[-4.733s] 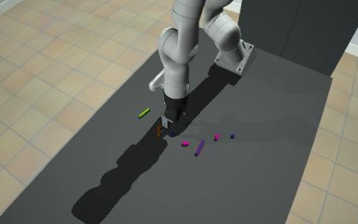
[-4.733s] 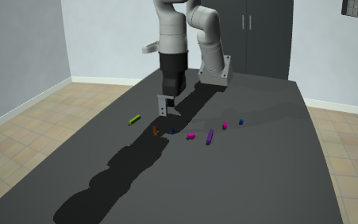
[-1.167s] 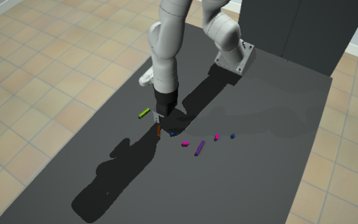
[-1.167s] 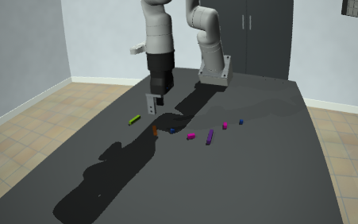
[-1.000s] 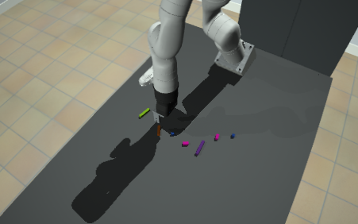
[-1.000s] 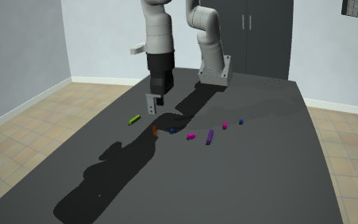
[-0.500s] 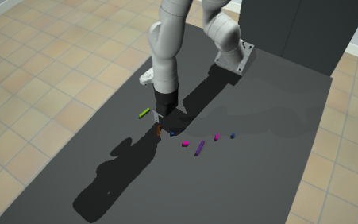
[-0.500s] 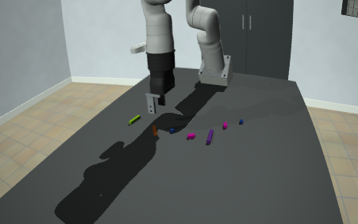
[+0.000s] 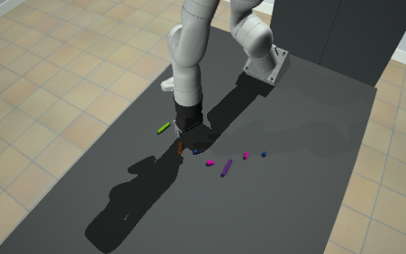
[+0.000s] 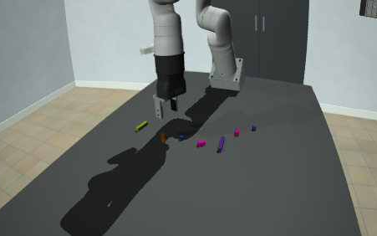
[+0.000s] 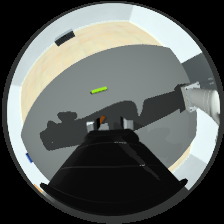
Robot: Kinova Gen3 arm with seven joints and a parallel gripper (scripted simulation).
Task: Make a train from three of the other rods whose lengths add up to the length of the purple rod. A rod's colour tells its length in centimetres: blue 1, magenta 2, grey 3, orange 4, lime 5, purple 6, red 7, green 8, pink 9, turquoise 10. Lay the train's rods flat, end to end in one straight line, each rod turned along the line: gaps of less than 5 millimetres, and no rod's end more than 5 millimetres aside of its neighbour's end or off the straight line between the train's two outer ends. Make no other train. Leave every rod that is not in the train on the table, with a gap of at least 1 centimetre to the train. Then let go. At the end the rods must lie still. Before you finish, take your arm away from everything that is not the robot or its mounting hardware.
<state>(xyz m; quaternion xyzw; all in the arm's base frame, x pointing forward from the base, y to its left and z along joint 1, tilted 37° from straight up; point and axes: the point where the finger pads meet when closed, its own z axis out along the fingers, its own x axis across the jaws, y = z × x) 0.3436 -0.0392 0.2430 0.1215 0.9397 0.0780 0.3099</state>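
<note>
Now: hand 3 cm short of the orange rod and 8 cm above it. Round my hand: lime rod 1 cm ahead, 10 cm to the right, 8 cm below; then purple rod 1 cm behind, 16 cm to the left, 8 cm below.
</note>
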